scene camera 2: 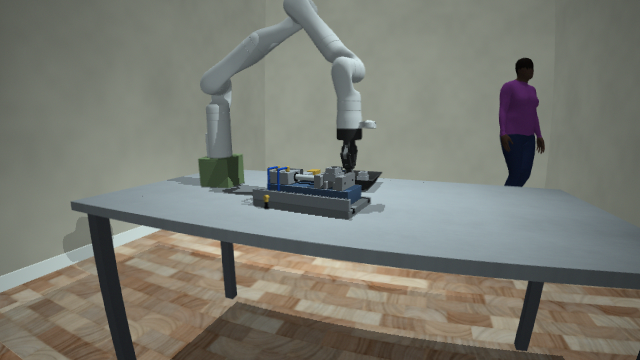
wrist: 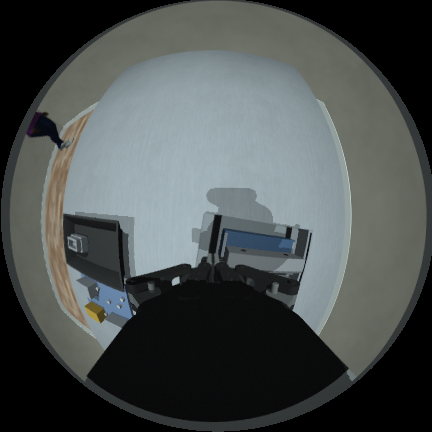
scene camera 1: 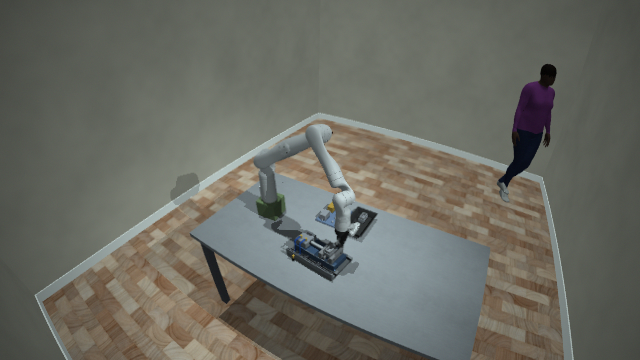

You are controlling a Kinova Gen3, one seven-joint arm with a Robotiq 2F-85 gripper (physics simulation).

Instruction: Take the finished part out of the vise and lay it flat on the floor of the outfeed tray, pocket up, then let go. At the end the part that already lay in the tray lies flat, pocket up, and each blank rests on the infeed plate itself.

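Places are measured from the arm's base along level axes (x back, y left, z down), in metres.
Where they show: gripper, between the fingertips: (wrist: 212,259); arm's base, origin of its link: (scene camera 2: 220,156) (scene camera 1: 269,198).
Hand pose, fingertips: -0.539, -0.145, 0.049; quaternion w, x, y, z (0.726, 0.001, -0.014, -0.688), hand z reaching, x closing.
Note:
Each offset is from my fingertips to the centre of the thing, as dx, dy, dz.
My gripper (scene camera 1: 341,244) (scene camera 2: 348,169) (wrist: 212,259) is shut with nothing between its fingers. Its fingertips are low at the vise, close to the jaws on the tray side; contact cannot be told. The vise {+0.100, -0.051, +0.016} (scene camera 2: 345,181) (wrist: 262,259) has grey jaws on a blue base. The light grey finished part {+0.034, -0.063, -0.032} (scene camera 2: 334,171) sits at the top of the jaws; the gripper hides it in the wrist view. The black outfeed tray (scene camera 1: 368,226) (wrist: 102,252) holds a grey part {+0.001, +0.341, +0.036} (scene camera 1: 363,217) (scene camera 2: 363,175) (wrist: 76,243), which looks flat with its square pocket up.
The blue infeed plate {+0.170, +0.303, +0.061} (wrist: 115,295) lies beside the tray, carrying grey blocks {+0.125, +0.343, +0.039} (wrist: 87,286) {+0.221, +0.261, +0.039} (wrist: 118,320), a yellow block {+0.213, +0.352, +0.039} (scene camera 1: 331,206) (wrist: 95,312) and small pins. Blue hoops (scene camera 2: 273,177) stand at the vise's arm-base end. A dark grey rail {+0.117, -0.139, +0.030} (scene camera 2: 305,202) runs along its front. A person (scene camera 1: 535,112) stands beyond the table.

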